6 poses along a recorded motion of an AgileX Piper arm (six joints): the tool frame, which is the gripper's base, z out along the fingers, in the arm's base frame.
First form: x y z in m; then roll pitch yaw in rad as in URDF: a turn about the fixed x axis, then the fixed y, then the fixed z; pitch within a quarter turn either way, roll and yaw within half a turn.
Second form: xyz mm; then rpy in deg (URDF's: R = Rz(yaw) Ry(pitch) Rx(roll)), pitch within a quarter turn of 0, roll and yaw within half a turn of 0. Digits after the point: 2 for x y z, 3 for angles.
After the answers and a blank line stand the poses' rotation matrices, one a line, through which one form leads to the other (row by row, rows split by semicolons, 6 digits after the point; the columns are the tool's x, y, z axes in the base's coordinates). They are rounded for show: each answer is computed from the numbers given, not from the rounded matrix.
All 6 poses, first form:
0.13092, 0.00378, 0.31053, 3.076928, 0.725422, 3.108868
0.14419, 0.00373, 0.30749, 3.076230, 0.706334, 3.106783
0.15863, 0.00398, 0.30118, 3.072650, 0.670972, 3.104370
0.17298, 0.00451, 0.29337, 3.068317, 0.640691, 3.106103
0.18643, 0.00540, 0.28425, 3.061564, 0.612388, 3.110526
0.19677, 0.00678, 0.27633, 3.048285, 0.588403, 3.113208
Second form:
130.92, 3.78, 310.53, 176.295, 41.564, 178.125
144.19, 3.73, 307.49, 176.255, 40.470, 178.006
158.63, 3.98, 301.18, 176.050, 38.444, 177.867
172.98, 4.51, 293.37, 175.802, 36.709, 177.967
186.43, 5.40, 284.25, 175.415, 35.087, 178.220
196.77, 6.78, 276.33, 174.654, 33.713, 178.374

-0.747819 -0.010199 0.663824; 0.024481 0.998778 0.042923; -0.663451 0.048350 -0.746656
-0.760286 -0.007639 0.649544; 0.026476 0.998736 0.042736; -0.649049 0.049689 -0.759122
-0.782675 -0.005676 0.622404; 0.029147 0.998527 0.045758; -0.621748 0.053954 -0.781357
-0.801178 -0.008347 0.598368; 0.028445 0.998241 0.052011; -0.597750 0.058691 -0.799532
-0.817883 -0.014969 0.575190; 0.025417 0.997746 0.062107; -0.574823 0.065416 -0.815659
-0.831493 -0.023436 0.555041; 0.023608 0.996717 0.077451; -0.555033 0.077503 -0.828210

